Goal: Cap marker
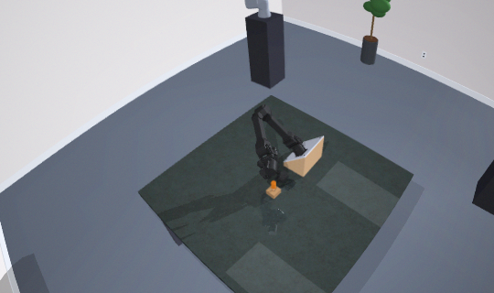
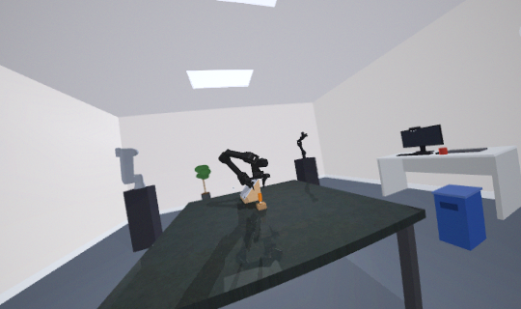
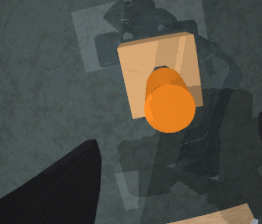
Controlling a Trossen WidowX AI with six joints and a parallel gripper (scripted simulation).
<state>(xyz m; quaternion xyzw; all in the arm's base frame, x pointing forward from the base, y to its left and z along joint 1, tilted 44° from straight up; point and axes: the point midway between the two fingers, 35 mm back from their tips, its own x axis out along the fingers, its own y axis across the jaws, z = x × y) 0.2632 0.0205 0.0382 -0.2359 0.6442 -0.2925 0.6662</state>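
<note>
My gripper tip is 6 cm above the orange cap. Also, from my gripper tip: holder block (12 cm below).
</note>
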